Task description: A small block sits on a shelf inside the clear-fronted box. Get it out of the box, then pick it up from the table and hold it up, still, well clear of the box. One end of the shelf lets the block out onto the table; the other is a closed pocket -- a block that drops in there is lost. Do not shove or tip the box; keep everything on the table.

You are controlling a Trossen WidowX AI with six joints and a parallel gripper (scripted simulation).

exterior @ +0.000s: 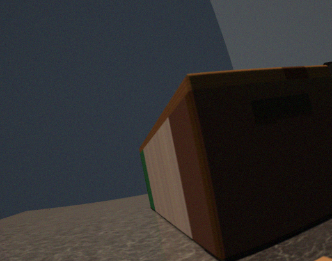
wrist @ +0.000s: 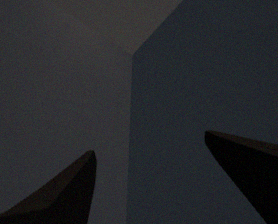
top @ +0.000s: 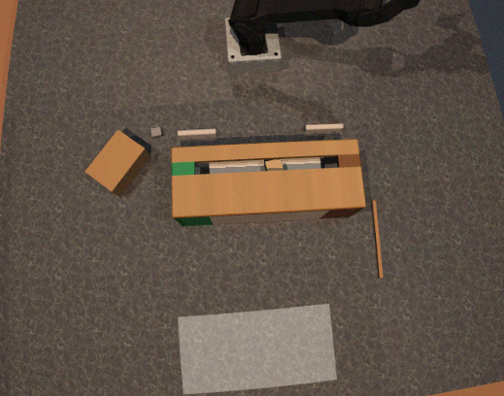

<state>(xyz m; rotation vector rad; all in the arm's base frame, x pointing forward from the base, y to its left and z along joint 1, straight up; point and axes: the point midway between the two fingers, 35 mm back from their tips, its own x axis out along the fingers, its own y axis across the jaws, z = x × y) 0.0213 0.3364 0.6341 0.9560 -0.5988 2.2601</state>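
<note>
Right now the wooden box is 310 mm ahead of my gripper tip, 370 mm to the right of it and 660 mm below it. Round my gripper tip: thin wooden stick 500 mm ahead, 140 mm to the right, 720 mm below; then grey cube 180 mm ahead, 600 mm to the right, 720 mm below; then tan block 330 mm ahead, 350 mm to the right, 640 mm below.
</note>
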